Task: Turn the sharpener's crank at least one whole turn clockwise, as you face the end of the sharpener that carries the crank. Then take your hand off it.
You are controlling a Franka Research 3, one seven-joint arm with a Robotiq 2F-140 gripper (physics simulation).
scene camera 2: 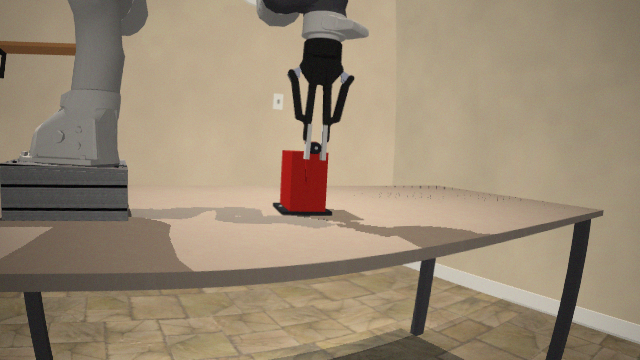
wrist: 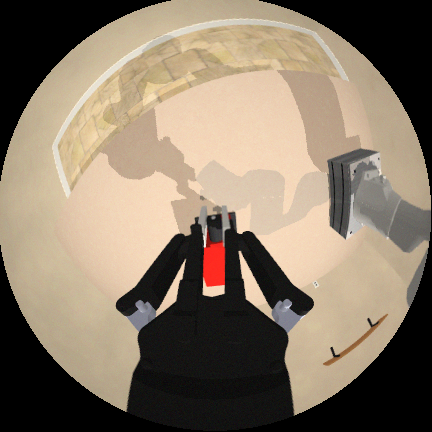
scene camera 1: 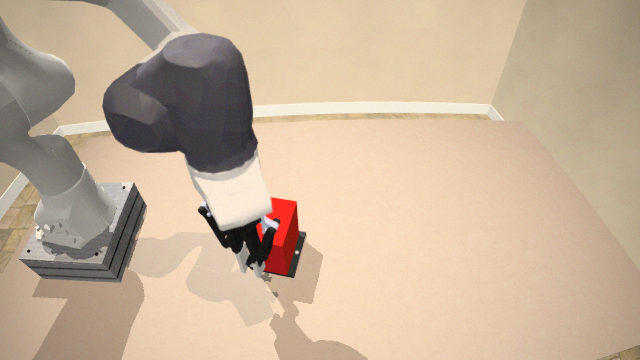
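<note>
The sharpener (scene camera 1: 284,222) (scene camera 2: 304,187) (wrist: 214,265) is a red upright box on a thin dark base (scene camera 1: 300,245) and stands on the table. The crank's black knob (scene camera 2: 315,148) (wrist: 215,230) is at the top of the sharpener's crank end, near the level of the box's top edge. My gripper (scene camera 1: 251,270) (scene camera 2: 315,157) (wrist: 213,213) points down and is shut on the knob, with one pale fingertip on each side of it. The fingers hide the knob in scene camera 1 and much of the crank arm in the other views.
The arm's grey base block (scene camera 1: 85,230) (scene camera 2: 65,192) (wrist: 340,195) stands on the table (scene camera 1: 425,225) (scene camera 2: 225,250) (wrist: 215,120), left of the sharpener in both scene views. A brown wall shelf (scene camera 2: 40,48) (wrist: 357,340) is on the wall.
</note>
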